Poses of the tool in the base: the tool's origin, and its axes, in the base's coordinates. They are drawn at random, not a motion.
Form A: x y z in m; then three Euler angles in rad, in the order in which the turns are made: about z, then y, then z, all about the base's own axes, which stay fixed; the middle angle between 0 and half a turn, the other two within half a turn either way.
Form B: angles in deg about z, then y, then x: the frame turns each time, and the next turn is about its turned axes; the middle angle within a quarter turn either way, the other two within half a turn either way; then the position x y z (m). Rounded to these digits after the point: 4 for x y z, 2 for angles.
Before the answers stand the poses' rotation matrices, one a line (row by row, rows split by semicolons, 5 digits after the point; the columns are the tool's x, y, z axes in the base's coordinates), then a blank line. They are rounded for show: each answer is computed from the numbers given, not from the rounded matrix.
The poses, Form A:
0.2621 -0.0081 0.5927 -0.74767 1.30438 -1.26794
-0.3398 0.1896 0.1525 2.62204 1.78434 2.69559
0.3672 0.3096 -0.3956 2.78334 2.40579 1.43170
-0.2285 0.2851 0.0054 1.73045 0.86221 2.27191
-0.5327 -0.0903 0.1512 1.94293 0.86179 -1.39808
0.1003 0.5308 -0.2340 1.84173 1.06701 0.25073
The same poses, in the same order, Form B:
-0.59141 0.75329 0.28773; -0.38706 0.04783 -0.92081; -0.70741 -0.65594 0.26328
-0.38013 0.27951 -0.88169; -0.36857 0.82852 0.42156; 0.84832 0.48521 -0.21192
-0.25100 0.96350 0.09306; 0.73614 0.12757 0.66470; 0.62857 0.23534 -0.74129
-0.68767 0.53592 -0.48979; -0.71592 -0.38839 0.58019; 0.12071 0.74963 0.65076
0.87701 -0.46243 0.13044; 0.39331 0.53500 -0.74772; 0.27598 0.70706 0.65108
-0.36422 -0.38419 0.84838; 0.90134 -0.37467 0.21729; 0.23438 0.84381 0.48274

-146.80 45.02 -68.13 0.2621 -0.0081 0.5927
-135.88 -58.03 113.59 -0.3398 0.1896 0.1525
108.83 -38.94 162.39 0.3672 0.3096 -0.3956
-133.85 -6.93 49.04 -0.2285 0.2851 0.0054
24.15 -16.02 47.36 -0.5327 -0.0903 0.1512
112.00 -13.56 60.23 0.1003 0.5308 -0.2340

